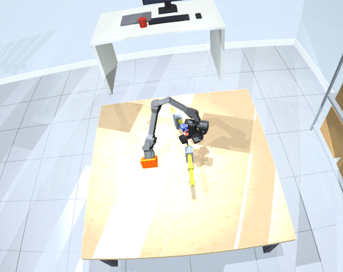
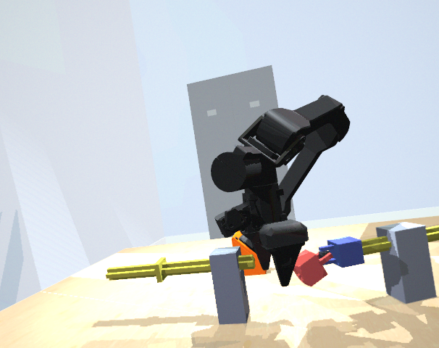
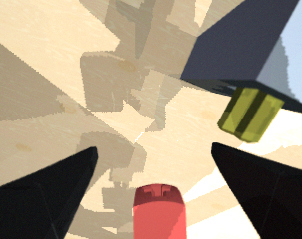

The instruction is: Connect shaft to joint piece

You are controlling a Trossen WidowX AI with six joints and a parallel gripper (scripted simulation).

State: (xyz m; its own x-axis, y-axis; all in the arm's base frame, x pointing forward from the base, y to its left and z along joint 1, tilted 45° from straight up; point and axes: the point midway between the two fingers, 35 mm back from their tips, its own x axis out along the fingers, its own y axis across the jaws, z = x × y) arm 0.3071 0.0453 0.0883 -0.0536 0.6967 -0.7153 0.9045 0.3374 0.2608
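The red joint piece is 30 mm behind my gripper tip, 60 mm to the left of it and 10 mm above it.
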